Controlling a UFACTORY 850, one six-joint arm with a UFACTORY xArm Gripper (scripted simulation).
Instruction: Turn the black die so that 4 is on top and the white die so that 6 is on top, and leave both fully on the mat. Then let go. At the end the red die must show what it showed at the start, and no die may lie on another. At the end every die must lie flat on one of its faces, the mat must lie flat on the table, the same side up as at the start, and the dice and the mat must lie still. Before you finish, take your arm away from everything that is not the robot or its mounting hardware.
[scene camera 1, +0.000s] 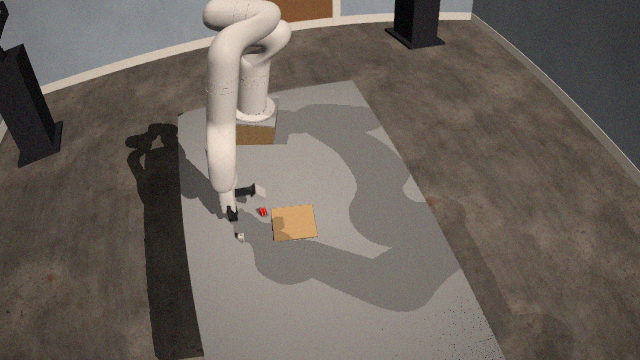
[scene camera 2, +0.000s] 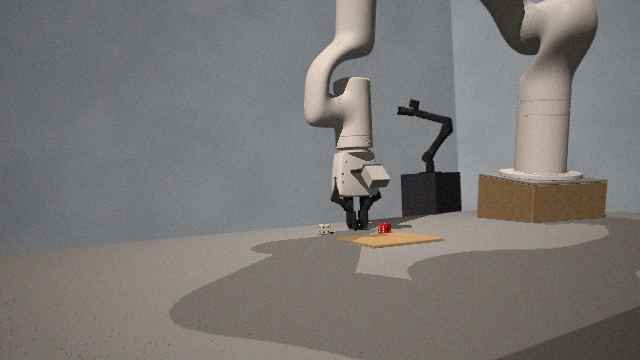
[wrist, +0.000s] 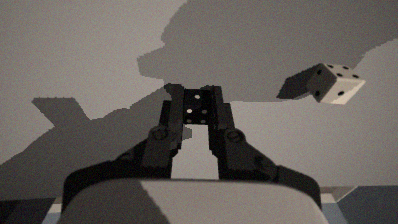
Note:
In view: my gripper (scene camera 2: 357, 228), a tan mat (scene camera 1: 294, 222) and a black die (wrist: 196, 103).
The tan mat is seen too in scene camera 2 (scene camera 2: 395, 238). My gripper shows as well in scene camera 1 (scene camera 1: 233, 217) and in the wrist view (wrist: 196, 99). The wrist view misses the tan mat: it is out of frame.

